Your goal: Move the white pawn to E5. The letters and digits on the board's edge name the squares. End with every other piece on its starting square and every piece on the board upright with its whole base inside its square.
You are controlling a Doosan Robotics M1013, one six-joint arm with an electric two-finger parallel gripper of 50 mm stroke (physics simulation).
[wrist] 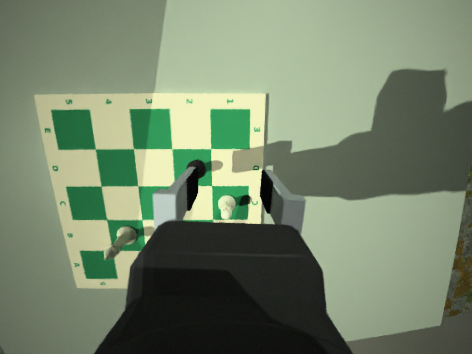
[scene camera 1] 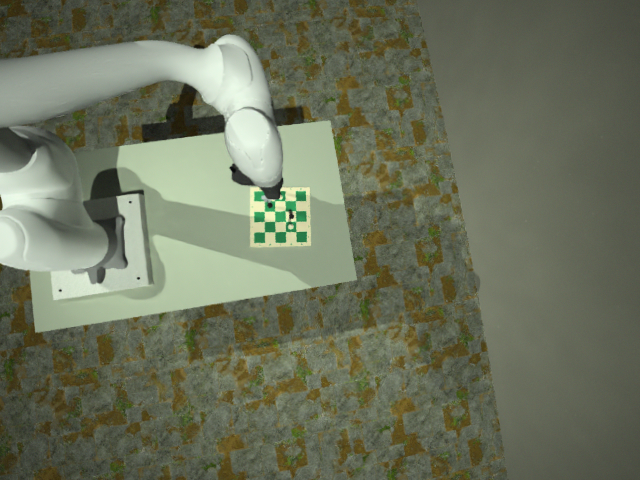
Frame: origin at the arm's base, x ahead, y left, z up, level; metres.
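Seen in the pictures: gripper, between the fingertips: (wrist: 229,181); arm's base, origin of its link: (scene camera 1: 99,245).
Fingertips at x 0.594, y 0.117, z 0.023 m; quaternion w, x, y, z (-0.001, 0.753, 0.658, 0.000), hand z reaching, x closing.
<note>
Offsets run from my fingertips to a thing's middle. "pt": to the spot under its first point. Level surfaces: height alone.
The white pawn @(0.036 m ahead, 0.006 m right, 0.030 m down) (wrist: 226,204) stands upright on green square C1 of the chessboard @(pt 0.081 m back, 0.171 m right, 0.046 m down) (wrist: 42,102) (scene camera 1: 252,242), below the level of the fingertips in the wrist view. My gripper (wrist: 229,181) (scene camera 1: 272,197) is open and empty, above the C1 side of the board, with the pawn showing between and slightly below its two fingertips in the wrist view. A black piece @(0.004 m back, 0.034 m right, 0.030 m down) (wrist: 196,167) (scene camera 1: 269,205) stands on D2, its lower part partly behind the left finger. A taller white piece @(0.063 m ahead, 0.119 m right, 0.024 m down) (wrist: 126,235) (scene camera 1: 290,226) stands on B4. Square E5 @(pt 0.054 m back, 0.148 m right, 0.046 m down) (wrist: 73,129) bears no piece.
Another black piece @(0.069 m ahead, 0.082 m right, 0.030 m down) (scene camera 1: 291,214) stands on B3 and is hidden by the gripper body in the wrist view. The board lies on a pale green table top @(0.052 m down) (scene camera 1: 206,273) (wrist: 360,40). The arm's white base plate (scene camera 1: 135,242) is at the table's left. Arm shadows cross the board and table.
</note>
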